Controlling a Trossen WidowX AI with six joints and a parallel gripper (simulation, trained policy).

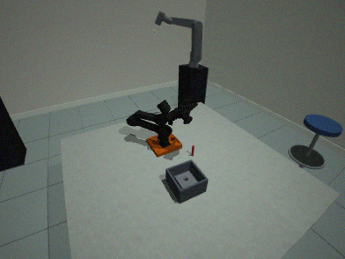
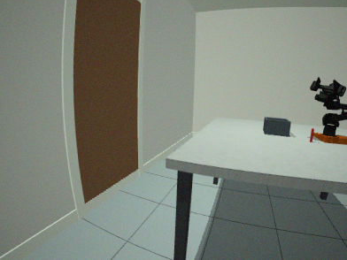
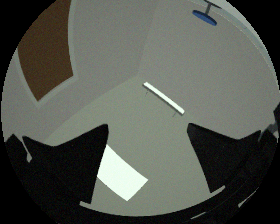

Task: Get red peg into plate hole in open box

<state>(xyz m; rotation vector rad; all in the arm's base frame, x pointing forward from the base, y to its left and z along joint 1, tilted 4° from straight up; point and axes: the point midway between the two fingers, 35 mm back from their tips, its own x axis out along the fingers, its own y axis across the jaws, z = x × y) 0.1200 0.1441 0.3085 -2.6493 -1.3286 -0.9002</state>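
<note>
Right now the red peg is 30 mm ahead of my gripper tip, 30 mm to the right of it and 330 mm below it. Round my gripper tip: grey plate: 210 mm ahead, 200 mm to the right, 320 mm below; dark box: 210 mm ahead, 200 mm to the right, 340 mm below.
</note>
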